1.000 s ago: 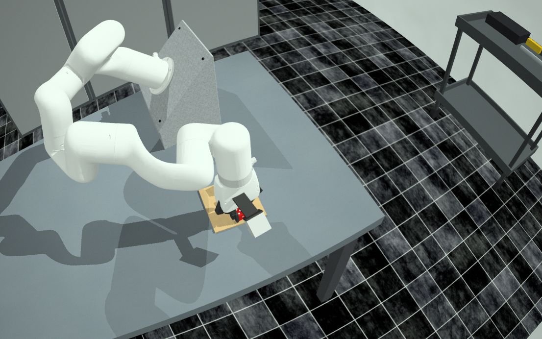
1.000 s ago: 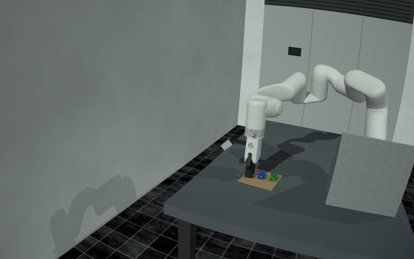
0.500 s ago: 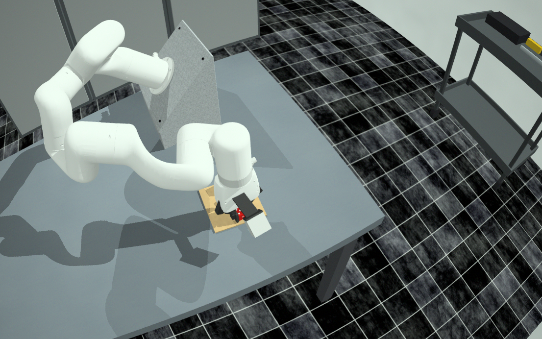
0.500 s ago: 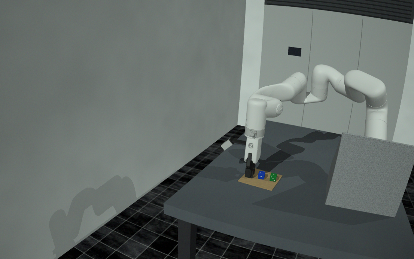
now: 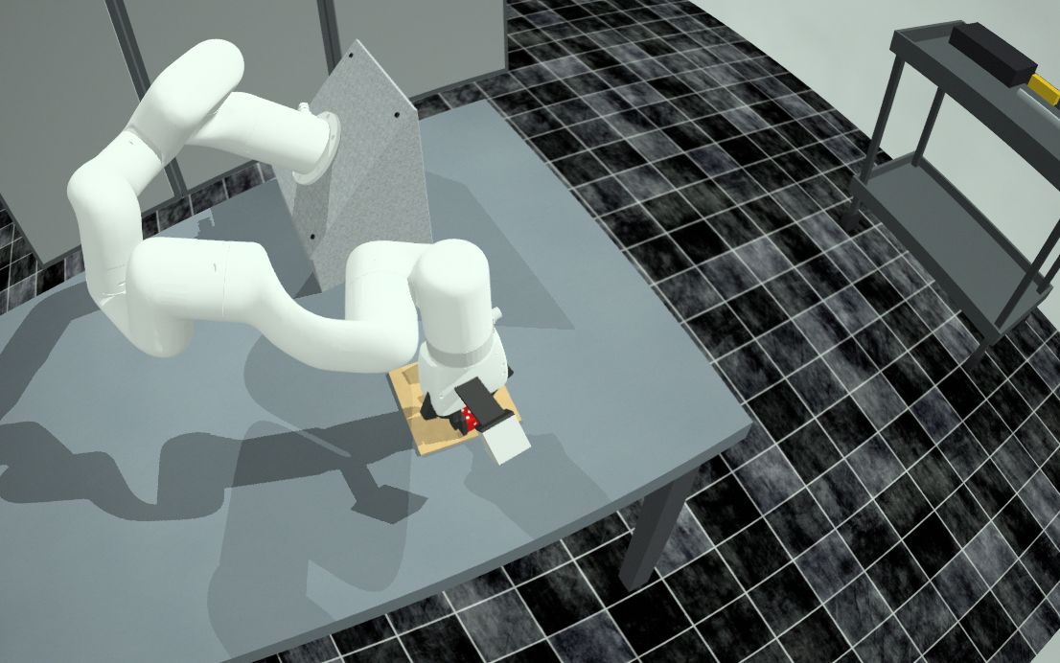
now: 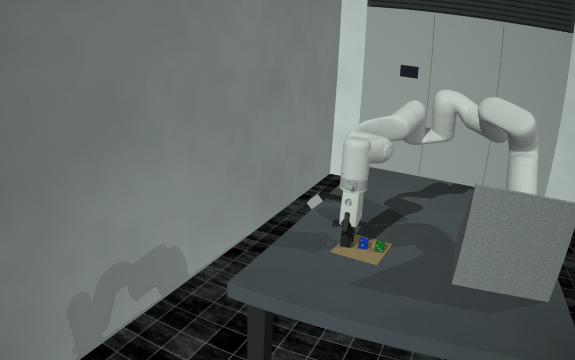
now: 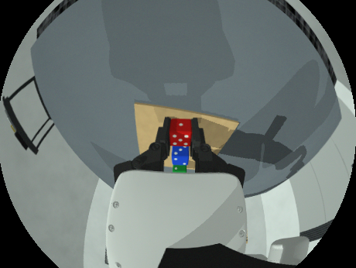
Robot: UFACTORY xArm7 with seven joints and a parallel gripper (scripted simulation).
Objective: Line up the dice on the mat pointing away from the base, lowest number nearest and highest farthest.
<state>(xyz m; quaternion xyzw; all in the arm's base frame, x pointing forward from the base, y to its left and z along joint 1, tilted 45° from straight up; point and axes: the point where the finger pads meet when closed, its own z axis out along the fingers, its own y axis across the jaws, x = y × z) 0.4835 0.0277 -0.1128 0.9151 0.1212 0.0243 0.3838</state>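
My hand is 10 mm above the red die. Round my hand: green die (90 mm behind, 20 mm to the right, 10 mm below); tan mat (50 mm behind, 10 mm to the right, 20 mm below); blue die (50 mm behind, 10 mm to the right, 10 mm below).
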